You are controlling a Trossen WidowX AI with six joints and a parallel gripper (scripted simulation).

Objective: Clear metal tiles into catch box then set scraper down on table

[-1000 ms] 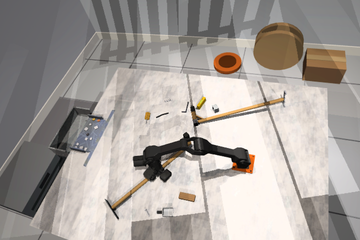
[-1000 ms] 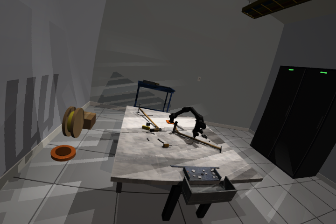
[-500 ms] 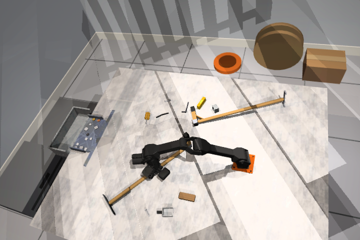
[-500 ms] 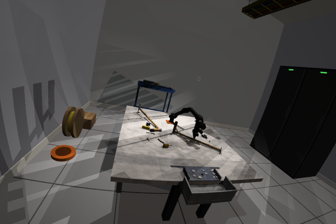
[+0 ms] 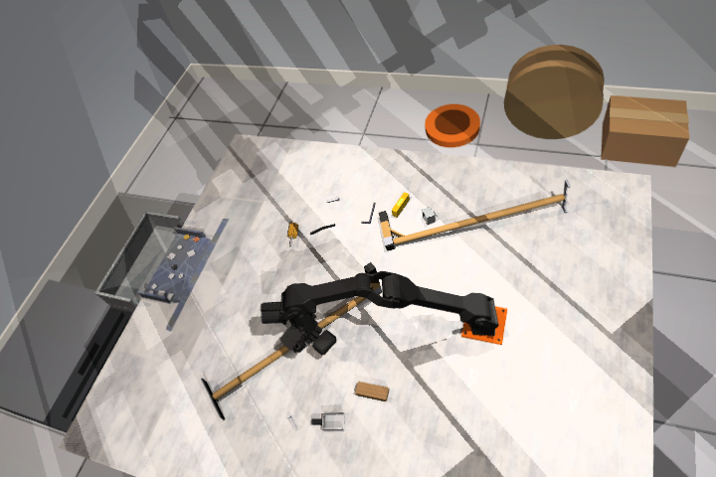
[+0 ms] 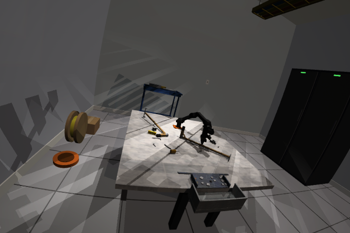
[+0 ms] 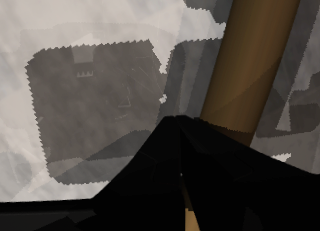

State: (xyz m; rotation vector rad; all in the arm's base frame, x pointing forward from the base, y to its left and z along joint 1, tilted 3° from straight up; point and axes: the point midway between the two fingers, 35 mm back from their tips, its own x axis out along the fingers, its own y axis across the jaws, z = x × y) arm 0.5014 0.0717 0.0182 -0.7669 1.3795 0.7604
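Right now my gripper tip is 5 cm below the long scraper and 4 cm short of it. Also, from my gripper tip: wooden block: 20 cm behind, 14 cm to the left; then yellow-handled tool: 39 cm to the right, 13 cm ahead; then small grey device: 23 cm to the left, 8 cm behind, 1 cm below.
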